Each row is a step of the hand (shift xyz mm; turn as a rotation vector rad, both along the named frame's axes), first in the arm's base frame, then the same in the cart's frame.
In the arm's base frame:
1: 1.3 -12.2 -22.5 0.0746 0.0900 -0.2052
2: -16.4 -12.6 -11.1 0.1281 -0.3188 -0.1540
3: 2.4 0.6 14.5 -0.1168 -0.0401 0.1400
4: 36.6 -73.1 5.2 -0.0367 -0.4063 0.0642
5: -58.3 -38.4 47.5 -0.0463 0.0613 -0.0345
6: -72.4 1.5 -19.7 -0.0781 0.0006 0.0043
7: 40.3 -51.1 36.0 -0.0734 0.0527 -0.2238
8: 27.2 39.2 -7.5 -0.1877 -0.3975 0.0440
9: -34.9 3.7 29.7 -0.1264 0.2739 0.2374
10: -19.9 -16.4 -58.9 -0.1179 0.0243 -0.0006
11: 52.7 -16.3 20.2 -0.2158 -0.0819 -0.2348
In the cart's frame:
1: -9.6 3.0 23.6 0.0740 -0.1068 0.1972
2: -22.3 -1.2 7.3 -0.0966 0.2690 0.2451
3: 4.9 5.5 -12.8 -0.0928 0.0244 -0.1602
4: -9.1 78.6 21.1 -0.2408 0.3355 0.0059
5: -60.3 19.7 -55.7 -0.0105 -0.0834 0.0051
6: -61.9 -42.0 -5.7 -0.0628 -0.0359 -0.0296
7: 11.4 72.7 -10.4 -0.0708 -0.1525 0.1731
8: 42.4 -21.6 8.4 -0.3631 0.2502 -0.0265
9: -21.3 -9.6 -39.6 0.0882 -0.2037 -0.3132
10: -35.7 -15.7 51.1 -0.0833 -0.0757 -0.0426
11: 37.8 44.9 1.6 -0.2629 -0.1137 0.1624

